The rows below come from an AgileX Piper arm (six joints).
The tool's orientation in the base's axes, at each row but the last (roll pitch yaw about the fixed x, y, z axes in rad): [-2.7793, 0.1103, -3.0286]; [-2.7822, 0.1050, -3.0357]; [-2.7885, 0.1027, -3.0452]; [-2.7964, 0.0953, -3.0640]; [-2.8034, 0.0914, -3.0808]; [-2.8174, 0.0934, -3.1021]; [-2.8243, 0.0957, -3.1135]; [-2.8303, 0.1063, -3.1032]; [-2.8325, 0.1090, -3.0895]
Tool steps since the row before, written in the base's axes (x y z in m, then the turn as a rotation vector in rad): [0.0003, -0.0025, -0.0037, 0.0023, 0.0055, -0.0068]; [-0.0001, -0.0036, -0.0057, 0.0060, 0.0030, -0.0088]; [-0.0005, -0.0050, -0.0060, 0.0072, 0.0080, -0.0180]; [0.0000, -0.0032, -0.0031, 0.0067, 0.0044, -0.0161]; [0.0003, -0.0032, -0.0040, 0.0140, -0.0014, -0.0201]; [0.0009, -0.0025, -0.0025, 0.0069, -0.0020, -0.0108]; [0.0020, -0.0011, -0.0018, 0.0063, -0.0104, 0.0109]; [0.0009, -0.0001, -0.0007, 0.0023, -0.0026, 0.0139]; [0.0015, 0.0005, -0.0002, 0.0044, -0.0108, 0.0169]
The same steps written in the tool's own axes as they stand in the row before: [0.0004, -0.0011, 0.0043, -0.0021, 0.0074, 0.0048]; [0.0011, -0.0014, 0.0065, -0.0053, 0.0055, 0.0080]; [0.0016, -0.0026, 0.0072, -0.0060, 0.0133, 0.0151]; [0.0005, -0.0020, 0.0040, -0.0055, 0.0093, 0.0144]; [0.0003, -0.0017, 0.0048, -0.0120, 0.0049, 0.0208]; [-0.0006, -0.0016, 0.0032, -0.0058, 0.0015, 0.0115]; [-0.0018, -0.0005, 0.0022, -0.0070, -0.0133, -0.0065]; [-0.0008, 0.0001, 0.0008, -0.0037, -0.0067, -0.0121]; [-0.0015, 0.0005, 0.0002, -0.0056, -0.0155, -0.0123]
